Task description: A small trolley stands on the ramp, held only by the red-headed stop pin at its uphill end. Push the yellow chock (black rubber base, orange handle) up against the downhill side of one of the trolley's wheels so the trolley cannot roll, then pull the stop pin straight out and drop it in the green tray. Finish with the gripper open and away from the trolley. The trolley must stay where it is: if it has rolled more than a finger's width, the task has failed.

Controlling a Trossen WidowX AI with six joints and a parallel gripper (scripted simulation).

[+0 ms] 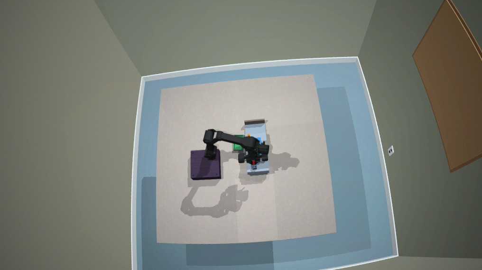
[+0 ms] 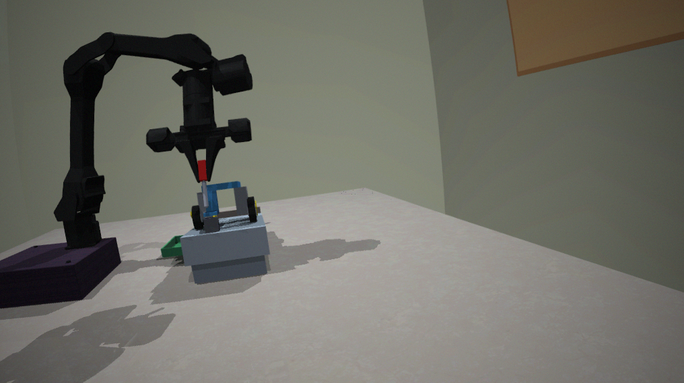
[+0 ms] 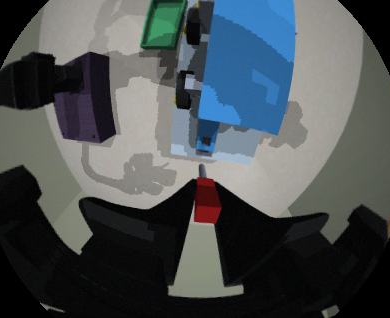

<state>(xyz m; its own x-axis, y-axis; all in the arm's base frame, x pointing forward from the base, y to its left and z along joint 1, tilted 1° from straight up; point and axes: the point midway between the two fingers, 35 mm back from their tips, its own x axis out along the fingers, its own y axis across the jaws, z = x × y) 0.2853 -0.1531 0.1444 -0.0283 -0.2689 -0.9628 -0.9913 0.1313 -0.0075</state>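
My gripper tip is now 8 cm past the green tray, 24 cm to the right of it and 18 cm above it. Round my gripper tip: blue trolley (4 cm ahead, 12 cm to the left, 6 cm below); then yellow chock (21 cm to the left, 9 cm below); then red-headed stop pin (right at my gripper tip).
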